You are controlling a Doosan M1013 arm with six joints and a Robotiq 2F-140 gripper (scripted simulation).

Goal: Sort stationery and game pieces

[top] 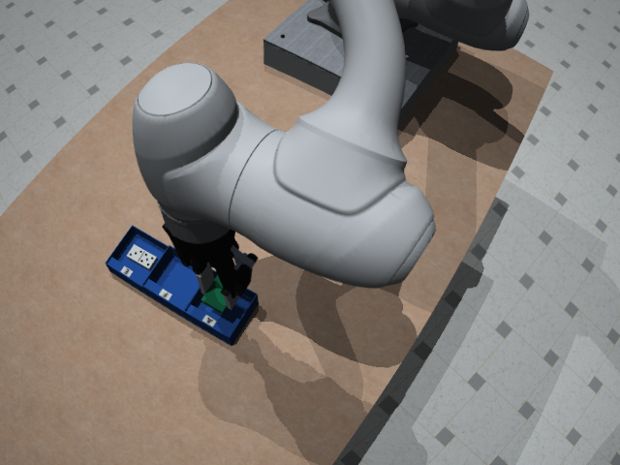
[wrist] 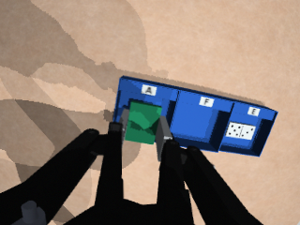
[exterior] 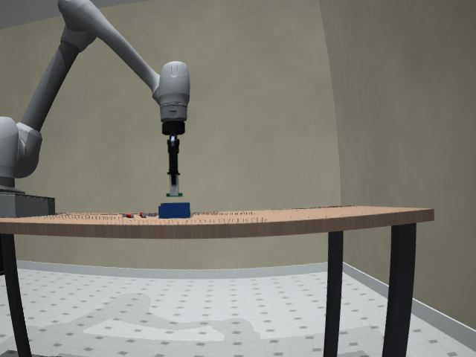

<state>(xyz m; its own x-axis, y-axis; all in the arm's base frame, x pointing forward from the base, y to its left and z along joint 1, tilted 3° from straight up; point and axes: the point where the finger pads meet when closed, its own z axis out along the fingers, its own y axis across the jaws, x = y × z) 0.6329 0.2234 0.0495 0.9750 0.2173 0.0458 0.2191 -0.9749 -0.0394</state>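
The grey clip-like piece is 6 cm behind my hand, 8 cm to the right of it and 8 cm below it. Also, from my hand: green flat block 3 cm below; then blue three-compartment bin 2 cm ahead, 8 cm to the right, 7 cm below; then white domino 4 cm ahead, 17 cm to the right, 8 cm below.
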